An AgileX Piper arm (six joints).
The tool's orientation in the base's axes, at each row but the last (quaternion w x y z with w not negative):
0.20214, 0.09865, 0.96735, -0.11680
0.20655, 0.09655, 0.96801, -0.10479
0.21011, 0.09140, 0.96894, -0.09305
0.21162, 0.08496, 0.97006, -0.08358
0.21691, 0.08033, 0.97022, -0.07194
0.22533, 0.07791, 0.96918, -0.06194
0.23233, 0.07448, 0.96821, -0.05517
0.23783, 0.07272, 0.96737, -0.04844
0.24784, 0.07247, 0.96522, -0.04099
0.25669, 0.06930, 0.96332, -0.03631
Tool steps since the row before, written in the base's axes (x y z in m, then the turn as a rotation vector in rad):
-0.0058, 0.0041, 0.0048, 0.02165, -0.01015, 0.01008
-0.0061, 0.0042, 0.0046, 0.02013, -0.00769, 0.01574
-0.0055, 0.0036, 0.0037, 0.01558, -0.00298, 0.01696
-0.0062, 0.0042, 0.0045, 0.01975, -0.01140, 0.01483
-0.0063, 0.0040, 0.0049, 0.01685, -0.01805, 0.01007
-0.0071, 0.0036, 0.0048, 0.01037, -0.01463, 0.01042
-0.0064, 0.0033, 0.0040, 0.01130, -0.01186, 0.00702
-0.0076, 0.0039, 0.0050, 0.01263, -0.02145, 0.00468
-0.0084, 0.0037, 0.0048, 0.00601, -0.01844, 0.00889
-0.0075, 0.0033, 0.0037, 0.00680, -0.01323, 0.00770
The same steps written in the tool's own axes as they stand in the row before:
0.0038, 0.0016, -0.0075, -0.02509, -0.00640, 0.00169
0.0041, 0.0019, -0.0074, -0.02575, -0.00531, -0.00454
0.0038, 0.0018, -0.0062, -0.02155, -0.00192, -0.00844
0.0042, 0.0023, -0.0073, -0.02547, -0.00899, -0.00321
0.0040, 0.0022, -0.0077, -0.02165, -0.01553, 0.00103
0.0046, 0.0019, -0.0079, -0.01564, -0.01337, -0.00258
0.0042, 0.0019, -0.0068, -0.01458, -0.01024, 0.00045
0.0048, 0.0023, -0.0084, -0.01578, -0.01933, 0.00435
0.0054, 0.0021, -0.0086, -0.01172, -0.01761, -0.00281
0.0050, 0.0020, -0.0072, -0.01121, -0.01230, -0.00194

